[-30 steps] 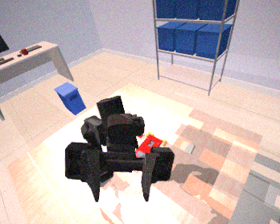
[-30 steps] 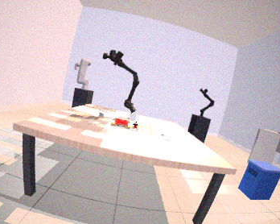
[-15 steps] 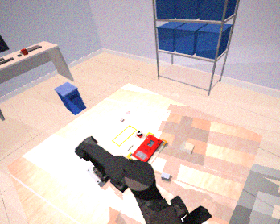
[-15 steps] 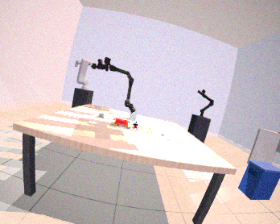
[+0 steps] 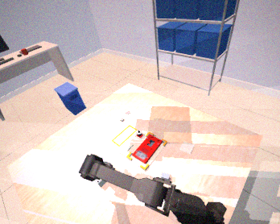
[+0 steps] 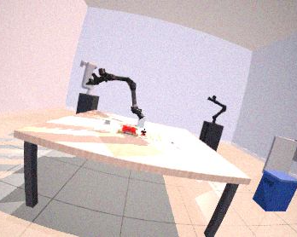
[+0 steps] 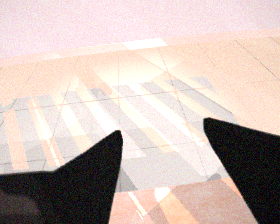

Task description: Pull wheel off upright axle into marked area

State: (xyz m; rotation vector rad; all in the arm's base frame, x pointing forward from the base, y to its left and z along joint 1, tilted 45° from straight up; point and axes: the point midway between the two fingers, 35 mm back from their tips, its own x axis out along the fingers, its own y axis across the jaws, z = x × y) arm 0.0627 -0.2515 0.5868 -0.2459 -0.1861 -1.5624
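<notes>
My gripper tip is now 68 cm to the right of the dark wheel, 28 cm short of it and 27 cm above it. The rest, counted from my gripper tip: grey cube (34 cm to the left, 29 cm below, 16 cm ahead); then white tile (42 cm ahead, 36 cm to the left, 30 cm below).
</notes>
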